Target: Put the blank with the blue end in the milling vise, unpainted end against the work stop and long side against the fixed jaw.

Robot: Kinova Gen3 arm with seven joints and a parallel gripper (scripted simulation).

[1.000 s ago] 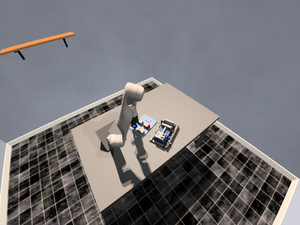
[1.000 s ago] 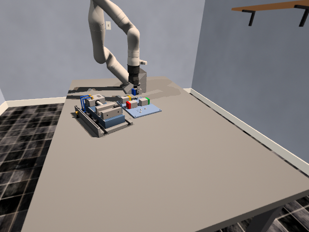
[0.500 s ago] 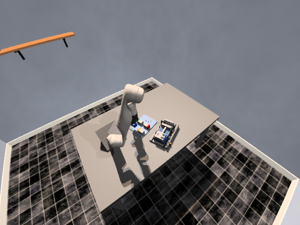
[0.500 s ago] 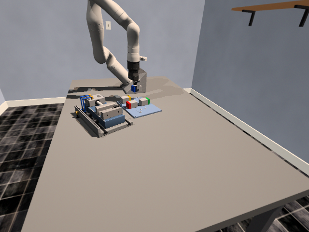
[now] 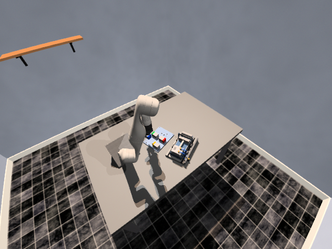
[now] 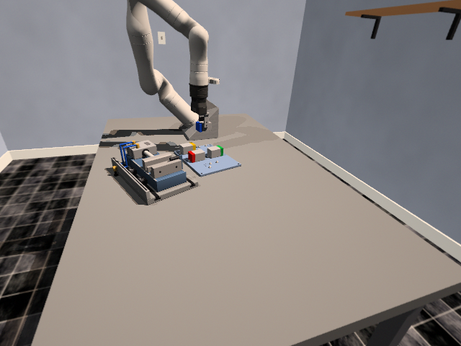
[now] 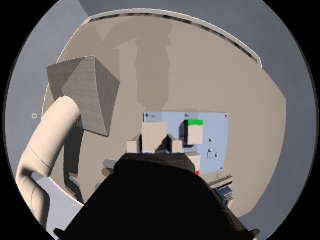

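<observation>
Now: the fixed jaw 32 cm ahead of my hand, 17 cm to the right of it and 6 cm below it. The rest, counted from my hand: yellow-ended blank (11 cm below, 8 cm to the right, 4 cm ahead); then blue-ended blank (2 cm below); then green-ended blank (11 cm below, 9 cm ahead, 4 cm to the left).
</observation>
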